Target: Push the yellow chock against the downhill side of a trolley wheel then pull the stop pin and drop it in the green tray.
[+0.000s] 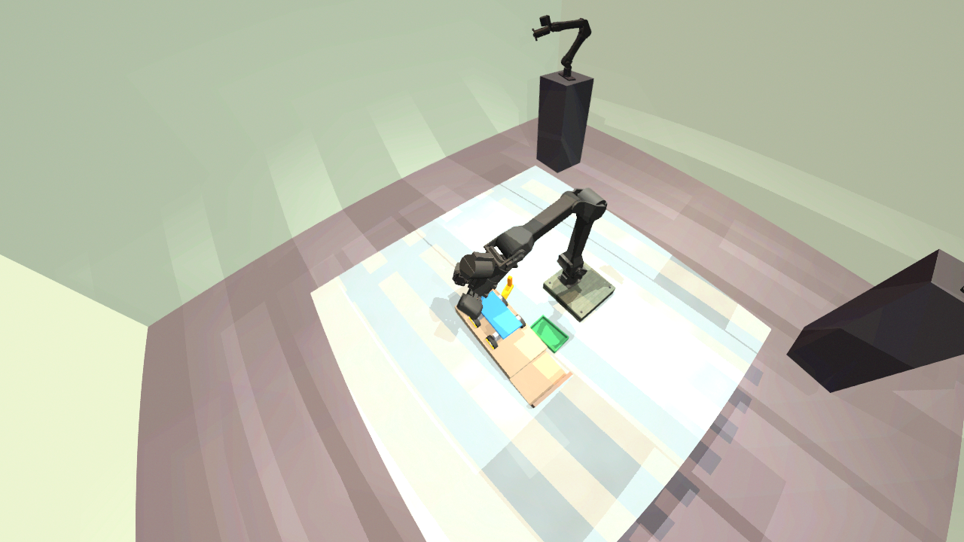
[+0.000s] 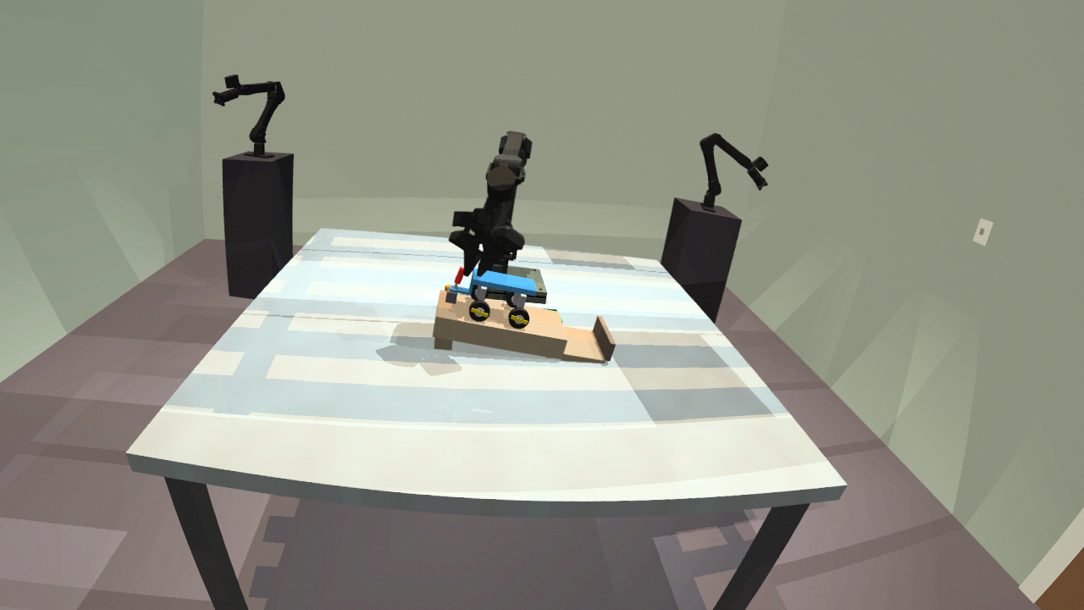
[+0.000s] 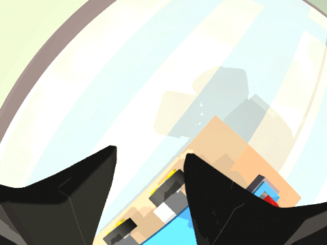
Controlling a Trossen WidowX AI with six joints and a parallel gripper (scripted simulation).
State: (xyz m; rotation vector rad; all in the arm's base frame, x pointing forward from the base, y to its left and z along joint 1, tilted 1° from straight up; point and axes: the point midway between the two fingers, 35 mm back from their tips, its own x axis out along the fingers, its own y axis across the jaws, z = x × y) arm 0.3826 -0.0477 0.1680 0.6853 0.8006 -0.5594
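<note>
Right now my gripper tip is 9 cm past the red-headed stop pin, 6 cm above it and 4 cm to the left of it. The rest, counted from my gripper tip: yellow chock (20 cm behind, 16 cm below, 6 cm to the right); blue trolley (8 cm behind, 7 cm below, 6 cm to the left); ramp (14 cm below, 8 cm behind, 7 cm to the left).
</note>
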